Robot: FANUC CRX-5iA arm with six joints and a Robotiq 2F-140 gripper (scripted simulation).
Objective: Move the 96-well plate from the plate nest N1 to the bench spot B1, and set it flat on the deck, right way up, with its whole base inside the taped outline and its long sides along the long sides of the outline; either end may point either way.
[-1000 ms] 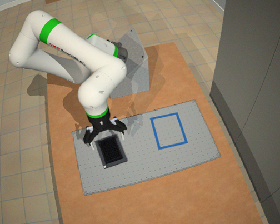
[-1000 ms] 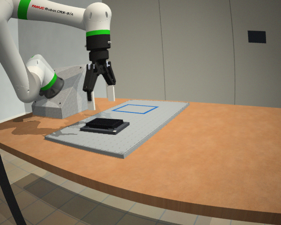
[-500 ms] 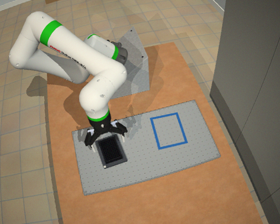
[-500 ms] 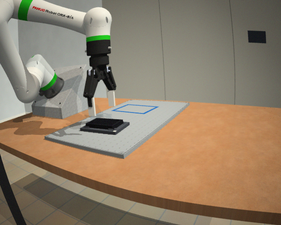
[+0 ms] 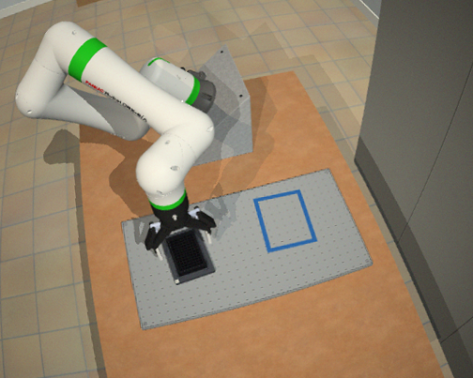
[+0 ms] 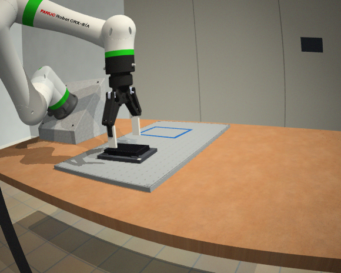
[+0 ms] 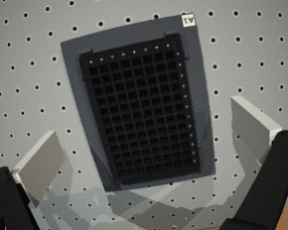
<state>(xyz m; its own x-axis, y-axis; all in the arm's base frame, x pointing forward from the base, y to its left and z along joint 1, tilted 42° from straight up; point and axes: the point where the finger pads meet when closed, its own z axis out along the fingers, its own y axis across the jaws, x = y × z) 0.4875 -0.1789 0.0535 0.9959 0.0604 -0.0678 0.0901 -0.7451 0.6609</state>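
The black 96-well plate is 4 cm below my hand. Also, from my hand: dark plate nest N1 (5 cm below).
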